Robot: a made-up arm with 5 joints. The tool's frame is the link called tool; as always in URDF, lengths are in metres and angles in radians. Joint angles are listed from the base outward. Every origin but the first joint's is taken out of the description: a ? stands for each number. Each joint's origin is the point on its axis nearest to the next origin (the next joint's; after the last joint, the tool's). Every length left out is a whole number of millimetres.
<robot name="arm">
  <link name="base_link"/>
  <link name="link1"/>
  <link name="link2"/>
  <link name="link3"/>
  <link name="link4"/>
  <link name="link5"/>
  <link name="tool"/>
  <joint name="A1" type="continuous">
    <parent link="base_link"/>
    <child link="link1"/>
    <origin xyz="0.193 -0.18 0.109" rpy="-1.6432 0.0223 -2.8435"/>
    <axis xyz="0 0 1"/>
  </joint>
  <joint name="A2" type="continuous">
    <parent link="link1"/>
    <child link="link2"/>
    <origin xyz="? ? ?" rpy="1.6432 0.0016 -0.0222"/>
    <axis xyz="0 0 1"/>
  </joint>
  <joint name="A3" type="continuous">
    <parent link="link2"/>
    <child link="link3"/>
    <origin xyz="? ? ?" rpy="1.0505 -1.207 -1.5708"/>
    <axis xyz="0 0 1"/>
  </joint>
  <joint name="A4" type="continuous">
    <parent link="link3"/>
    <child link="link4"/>
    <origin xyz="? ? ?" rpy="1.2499 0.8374 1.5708"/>
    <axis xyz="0 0 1"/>
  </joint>
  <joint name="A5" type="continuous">
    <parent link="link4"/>
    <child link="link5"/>
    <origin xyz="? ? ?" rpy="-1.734 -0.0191 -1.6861"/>
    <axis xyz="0 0 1"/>
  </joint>
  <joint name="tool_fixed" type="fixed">
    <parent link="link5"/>
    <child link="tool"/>
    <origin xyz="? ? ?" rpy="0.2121 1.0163 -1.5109"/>
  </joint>
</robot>
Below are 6 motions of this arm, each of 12 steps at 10 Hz.
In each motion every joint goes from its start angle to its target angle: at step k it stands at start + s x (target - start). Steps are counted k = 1, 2, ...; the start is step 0. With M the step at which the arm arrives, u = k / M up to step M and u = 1 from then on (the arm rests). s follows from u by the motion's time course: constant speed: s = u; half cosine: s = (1 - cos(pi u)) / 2; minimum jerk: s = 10 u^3 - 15 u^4 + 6 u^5.
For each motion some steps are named. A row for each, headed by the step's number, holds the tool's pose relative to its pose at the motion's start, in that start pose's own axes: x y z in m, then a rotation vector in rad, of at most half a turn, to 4 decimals.
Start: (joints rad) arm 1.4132 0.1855 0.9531 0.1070 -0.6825
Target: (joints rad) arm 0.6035 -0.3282 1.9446 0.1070 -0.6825
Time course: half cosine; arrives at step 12
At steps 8, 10, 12:
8: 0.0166 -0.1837 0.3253 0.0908 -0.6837 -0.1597
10: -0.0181 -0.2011 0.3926 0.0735 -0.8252 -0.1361
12: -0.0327 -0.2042 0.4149 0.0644 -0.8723 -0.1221

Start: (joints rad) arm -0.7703 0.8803 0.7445 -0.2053 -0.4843
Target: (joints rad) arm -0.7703 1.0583 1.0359 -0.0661 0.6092
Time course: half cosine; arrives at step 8
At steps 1, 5, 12:
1: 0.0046 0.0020 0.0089 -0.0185 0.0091 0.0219
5: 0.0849 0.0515 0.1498 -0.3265 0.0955 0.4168
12: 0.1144 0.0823 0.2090 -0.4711 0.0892 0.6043

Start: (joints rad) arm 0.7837 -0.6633 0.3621 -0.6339 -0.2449
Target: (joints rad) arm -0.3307 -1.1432 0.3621 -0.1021 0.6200
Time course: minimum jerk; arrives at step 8
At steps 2, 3, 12:
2: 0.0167 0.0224 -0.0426 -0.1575 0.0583 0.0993
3: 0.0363 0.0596 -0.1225 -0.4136 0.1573 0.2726
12: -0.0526 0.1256 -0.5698 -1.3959 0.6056 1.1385

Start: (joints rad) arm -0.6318 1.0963 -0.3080 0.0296 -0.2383
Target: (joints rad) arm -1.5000 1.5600 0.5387 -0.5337 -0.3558
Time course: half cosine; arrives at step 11
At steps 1, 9, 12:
1: -0.0011 -0.0043 0.0078 0.0278 -0.0079 -0.0105
9: -0.1005 -0.3876 0.1042 1.2826 -0.0795 -0.8213
12: -0.1168 -0.4187 0.0858 1.3904 -0.0520 -0.9137

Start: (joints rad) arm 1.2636 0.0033 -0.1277 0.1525 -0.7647
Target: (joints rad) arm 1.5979 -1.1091 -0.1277 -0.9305 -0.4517
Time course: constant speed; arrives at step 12
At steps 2, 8, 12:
2: 0.0386 -0.0573 0.1075 -0.2141 -0.2944 -0.1231
8: -0.0287 -0.1503 0.4342 -0.7961 -1.0937 -0.6794
12: -0.1606 -0.1574 0.5761 -1.0925 -1.5043 -1.2467

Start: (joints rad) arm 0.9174 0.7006 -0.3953 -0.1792 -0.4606
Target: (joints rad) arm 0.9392 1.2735 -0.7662 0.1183 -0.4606
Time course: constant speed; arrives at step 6
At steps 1, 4, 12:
1: -0.0304 0.0541 -0.0147 0.0183 0.0644 0.1255
4: -0.1605 0.1974 -0.0444 0.0501 0.2462 0.5035
12: -0.2738 0.2683 -0.0529 0.0495 0.3568 0.7548

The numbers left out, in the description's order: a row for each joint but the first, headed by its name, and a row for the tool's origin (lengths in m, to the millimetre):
A2: 0.098 -0.146 0
A3: -0.308 -0.109 0
A4: 0.419 -0.079 0
A5: -0.103 -0.096 0
tool: -0.24 -0.016 0

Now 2 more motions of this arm.
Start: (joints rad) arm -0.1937 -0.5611 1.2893 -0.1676 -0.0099
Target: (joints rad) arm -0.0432 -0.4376 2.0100 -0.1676 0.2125
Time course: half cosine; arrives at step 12
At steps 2, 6, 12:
2: -0.0026 -0.0129 0.0153 0.0387 -0.0218 -0.0086
6: -0.0340 -0.1158 0.0895 0.2851 -0.1602 -0.0747
12: -0.0974 -0.2573 0.1101 0.5621 -0.3112 -0.1757

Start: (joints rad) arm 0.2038 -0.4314 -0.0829 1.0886 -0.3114
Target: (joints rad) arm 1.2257 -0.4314 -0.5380 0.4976 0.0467
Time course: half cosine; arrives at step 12
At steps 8, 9, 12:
8: -0.1559 0.3306 0.2600 -0.8962 -0.4581 -0.0077
9: -0.1970 0.3795 0.2784 -1.0084 -0.5349 -0.0348
12: -0.2612 0.4468 0.2951 -1.1592 -0.6480 -0.0864

